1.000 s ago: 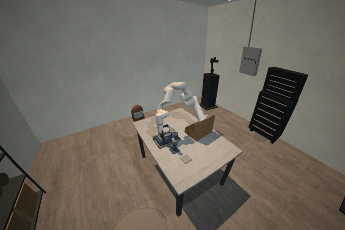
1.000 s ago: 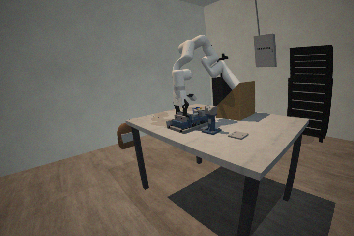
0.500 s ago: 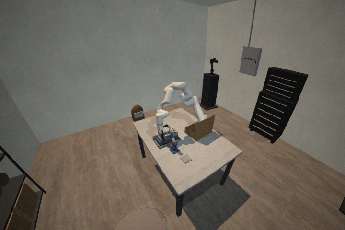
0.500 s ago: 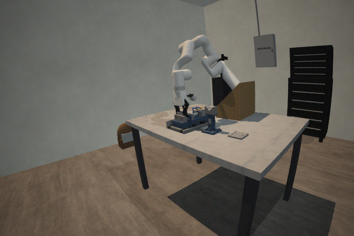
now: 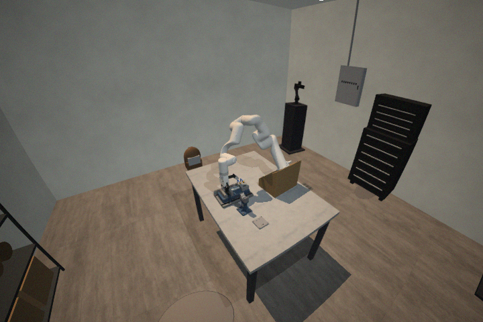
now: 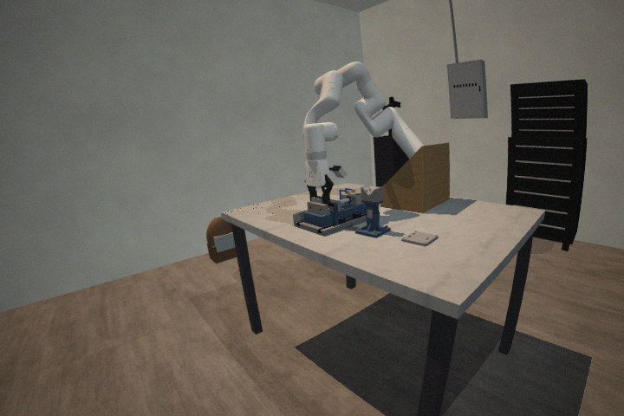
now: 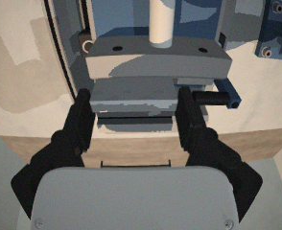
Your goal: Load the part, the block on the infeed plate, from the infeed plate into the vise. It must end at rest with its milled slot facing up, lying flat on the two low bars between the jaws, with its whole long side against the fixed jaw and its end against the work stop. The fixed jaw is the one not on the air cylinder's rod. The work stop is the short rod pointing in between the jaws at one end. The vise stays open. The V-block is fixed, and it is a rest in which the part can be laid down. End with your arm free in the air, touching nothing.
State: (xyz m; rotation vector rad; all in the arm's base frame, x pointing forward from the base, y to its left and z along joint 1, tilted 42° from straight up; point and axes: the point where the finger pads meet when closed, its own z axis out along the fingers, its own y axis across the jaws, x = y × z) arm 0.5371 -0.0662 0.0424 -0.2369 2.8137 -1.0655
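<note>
My gripper is now right at the part. Also, from my hand: moving jaw 4 cm behind, 2 cm to the left, 3 cm below; then air cylinder rod 9 cm behind, 1 cm to the left, 3 cm below; then work stop 1 cm behind, 7 cm to the left, 1 cm below.
</note>
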